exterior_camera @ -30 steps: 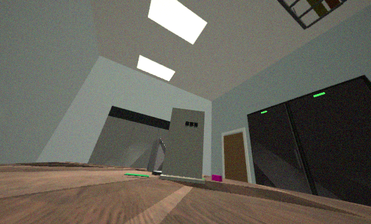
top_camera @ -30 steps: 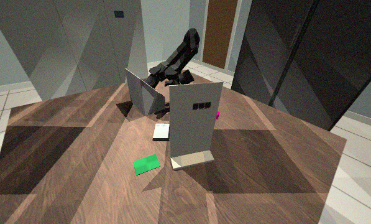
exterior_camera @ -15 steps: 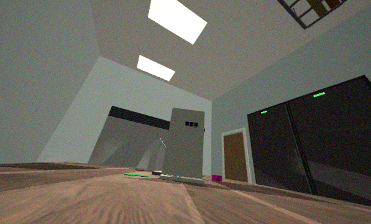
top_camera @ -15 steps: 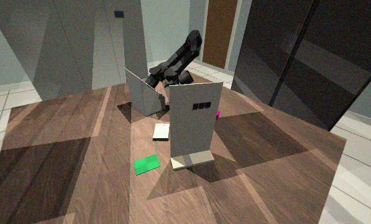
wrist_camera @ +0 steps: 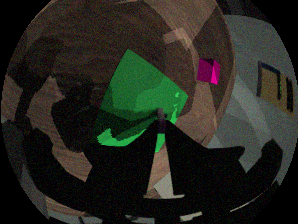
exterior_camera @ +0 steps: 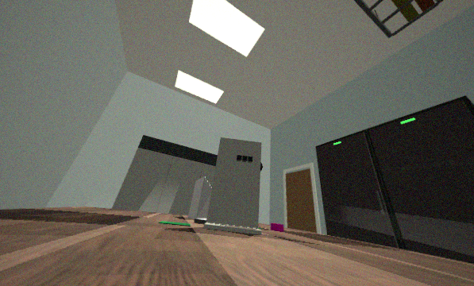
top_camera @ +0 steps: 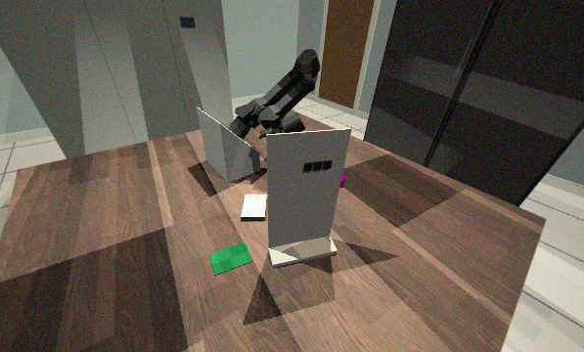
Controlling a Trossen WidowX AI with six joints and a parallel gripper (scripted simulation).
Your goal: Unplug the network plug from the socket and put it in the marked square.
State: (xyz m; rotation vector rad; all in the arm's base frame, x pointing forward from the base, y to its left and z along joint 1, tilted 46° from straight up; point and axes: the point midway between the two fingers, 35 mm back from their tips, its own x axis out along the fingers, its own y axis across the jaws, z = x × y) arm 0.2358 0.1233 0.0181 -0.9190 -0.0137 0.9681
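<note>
Now: the plug right at my gripper tip. Also, from my gripper tip: grey upright panel: 190 mm ahead, 190 mm to the right, 130 mm above; silver plate: 10 mm behind, 200 mm to the right, 10 mm below; green square: 10 mm behind, 10 mm to the right, 20 mm below.
</note>
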